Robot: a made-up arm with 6 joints. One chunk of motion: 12 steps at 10 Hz.
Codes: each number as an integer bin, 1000 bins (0 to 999) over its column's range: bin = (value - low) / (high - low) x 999, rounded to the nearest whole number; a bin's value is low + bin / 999 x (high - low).
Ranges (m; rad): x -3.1..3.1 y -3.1..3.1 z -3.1..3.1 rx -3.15..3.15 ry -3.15..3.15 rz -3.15..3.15
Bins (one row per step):
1: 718 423 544 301 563 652
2: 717 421 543 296 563 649
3: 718 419 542 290 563 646
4: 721 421 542 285 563 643
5: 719 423 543 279 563 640
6: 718 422 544 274 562 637
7: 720 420 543 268 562 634
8: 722 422 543 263 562 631
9: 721 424 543 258 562 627
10: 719 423 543 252 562 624
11: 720 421 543 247 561 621
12: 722 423 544 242 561 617
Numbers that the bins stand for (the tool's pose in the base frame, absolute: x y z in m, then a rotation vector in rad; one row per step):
1: 1.3561 -0.4748 0.2762 -1.2518 0.4005 0.9617
2: 1.3498 -0.4872 0.2700 -1.2833 0.4005 0.9428
3: 1.3561 -0.4996 0.2638 -1.3212 0.4005 0.9239
4: 1.3747 -0.4872 0.2638 -1.3527 0.4005 0.9050
5: 1.3623 -0.4748 0.2700 -1.3905 0.4005 0.8860
6: 1.3561 -0.4810 0.2762 -1.4221 0.3941 0.8671
7: 1.3685 -0.4934 0.2700 -1.4599 0.3941 0.8482
8: 1.3809 -0.4810 0.2700 -1.4914 0.3941 0.8293
9: 1.3747 -0.4686 0.2700 -1.5230 0.3941 0.8041
10: 1.3623 -0.4748 0.2700 -1.5608 0.3941 0.7851
11: 1.3685 -0.4872 0.2700 -1.5923 0.3878 0.7662
12: 1.3809 -0.4748 0.2762 -1.6239 0.3878 0.7410

